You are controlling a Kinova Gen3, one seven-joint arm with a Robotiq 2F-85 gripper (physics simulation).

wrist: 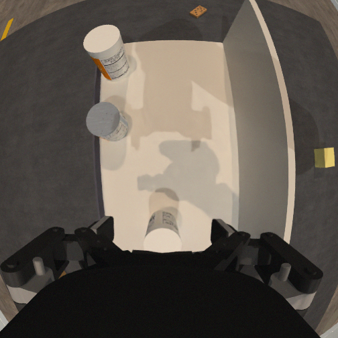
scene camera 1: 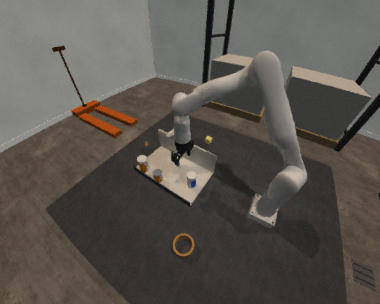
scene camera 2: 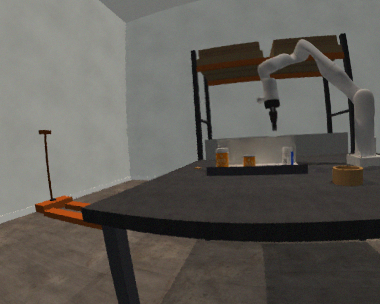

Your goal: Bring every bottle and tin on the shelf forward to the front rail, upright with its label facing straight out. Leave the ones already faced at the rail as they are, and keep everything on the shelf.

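Places are measured from the arm's base along level axes (x ahead, y left, z up), in centimetres.
Pixels of known places: gripper, between the fingertips: [scene camera 1: 183, 160] [scene camera 2: 274, 130]; arm's base, origin of its link: [scene camera 1: 263, 208] [scene camera 2: 364, 155].
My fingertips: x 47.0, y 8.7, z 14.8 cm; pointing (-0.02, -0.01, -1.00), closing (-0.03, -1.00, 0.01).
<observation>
For each thing: its top centre in the pictures, then the offset to it from my fingertips.
- tall orange bottle with a white lid, centre of its top: [scene camera 2: 221, 148] [scene camera 1: 141, 158] dx +25.1, dy +9.5, dz -7.2 cm
- short orange tin with a grey lid, centre of its top: [scene camera 2: 249, 155] [scene camera 1: 157, 172] dx +12.5, dy +9.2, dz -11.1 cm
- front rail, centre of its top: [scene camera 2: 255, 166] [scene camera 1: 158, 182] dx +9.3, dy +12.3, dz -15.4 cm
- white bottle with a blue label part, centre of its top: [scene camera 2: 287, 147] [scene camera 1: 191, 175] dx -5.8, dy +0.1, dz -8.5 cm
- yellow cube, centre of its top: [scene camera 1: 208, 138] dx +7.4, dy -41.8, dz -15.7 cm
- small orange-brown block, centre of its top: [scene camera 1: 146, 143] dx +44.9, dy -9.1, dz -18.7 cm
- orange ring, centre of its top: [scene camera 2: 347, 167] [scene camera 1: 183, 244] dx -23.0, dy +29.5, dz -14.5 cm
A tall orange bottle with a white lid [scene camera 1: 142, 164] [scene camera 2: 222, 159] [wrist: 106, 50] and a short orange tin with a grey lid [scene camera 1: 158, 176] [scene camera 2: 249, 161] [wrist: 103, 120] stand upright at the front rail [scene camera 2: 257, 170] of the cream shelf [scene camera 1: 202, 157] [wrist: 175, 65]. Their orange fronts face outward. A white bottle with a blue label part [scene camera 1: 191, 180] [scene camera 2: 286, 156] [wrist: 163, 241] stands upright, back from the rail; its blue part is turned to the right in scene camera 2. My gripper [scene camera 1: 176, 159] [scene camera 2: 274, 129] [wrist: 162, 229] is open and empty, above the shelf, higher than the bottles. The white bottle's base is partly hidden in the wrist view.
The shelf's upright back wall [wrist: 262, 130] runs behind the bottles. A yellow cube [scene camera 1: 208, 139] [wrist: 324, 157] lies behind it. A small orange-brown block [scene camera 1: 146, 143] [wrist: 198, 11] lies beyond the shelf's far end. An orange ring [scene camera 1: 174, 245] [scene camera 2: 347, 177] lies on the table in front.
</observation>
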